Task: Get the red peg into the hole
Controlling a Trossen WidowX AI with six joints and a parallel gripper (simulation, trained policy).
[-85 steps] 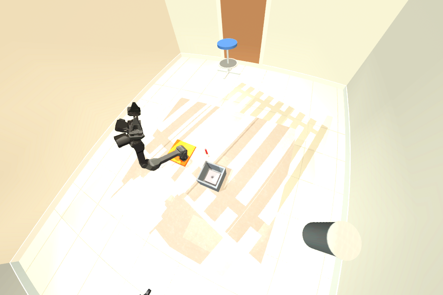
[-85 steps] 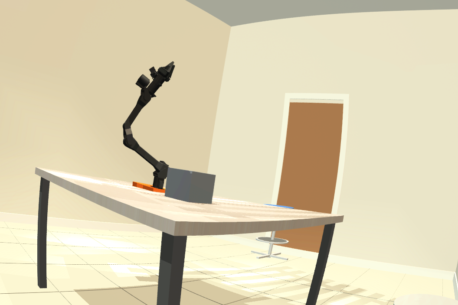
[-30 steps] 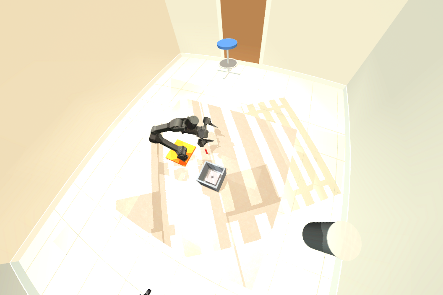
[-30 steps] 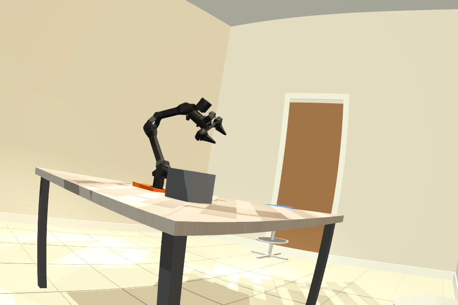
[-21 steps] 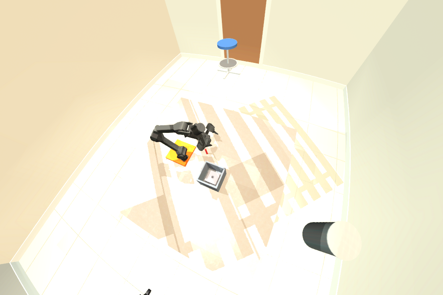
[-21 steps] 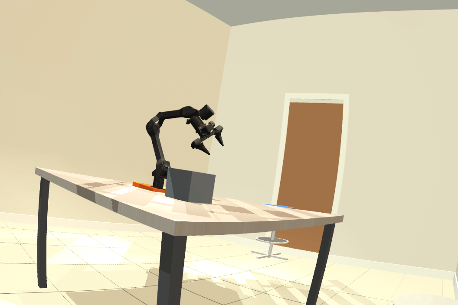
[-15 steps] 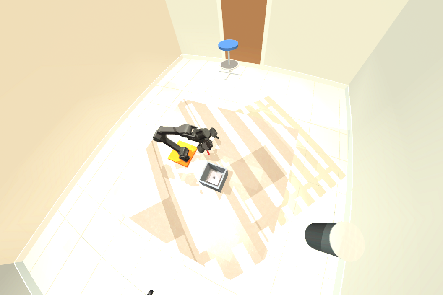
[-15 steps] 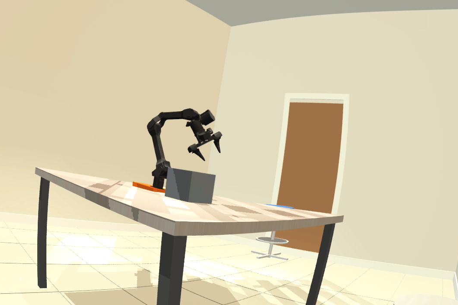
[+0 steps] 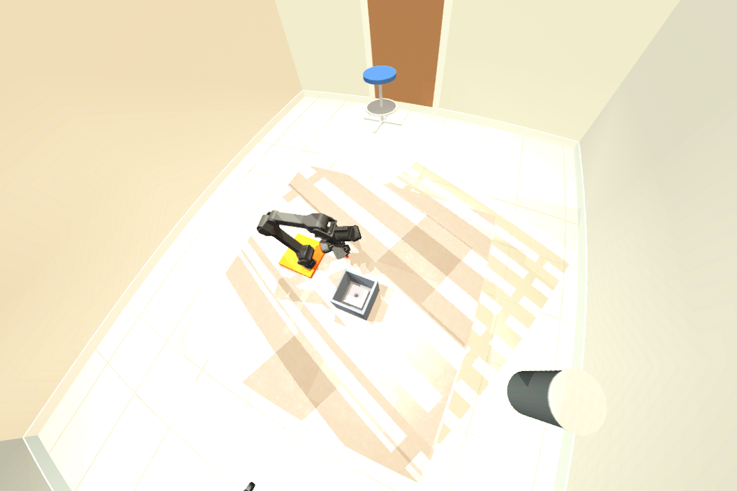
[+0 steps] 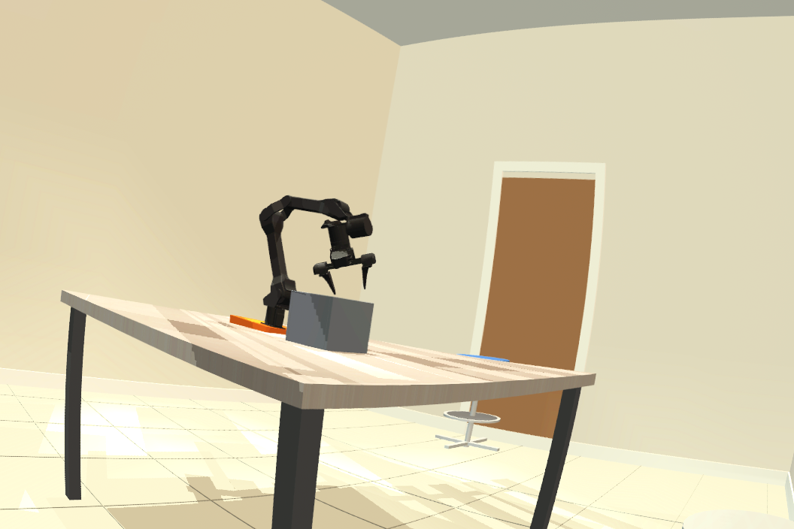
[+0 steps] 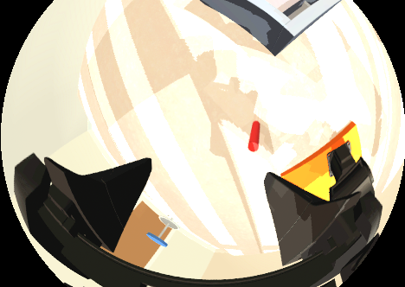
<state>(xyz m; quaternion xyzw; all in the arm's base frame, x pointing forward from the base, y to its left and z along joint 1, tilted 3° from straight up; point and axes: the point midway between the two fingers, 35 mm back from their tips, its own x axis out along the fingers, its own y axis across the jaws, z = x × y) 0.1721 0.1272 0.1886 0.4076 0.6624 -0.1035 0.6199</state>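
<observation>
Now: gripper tip 3 cm past the red peg, 1 cm to the left of it and 12 cm above it.
</observation>
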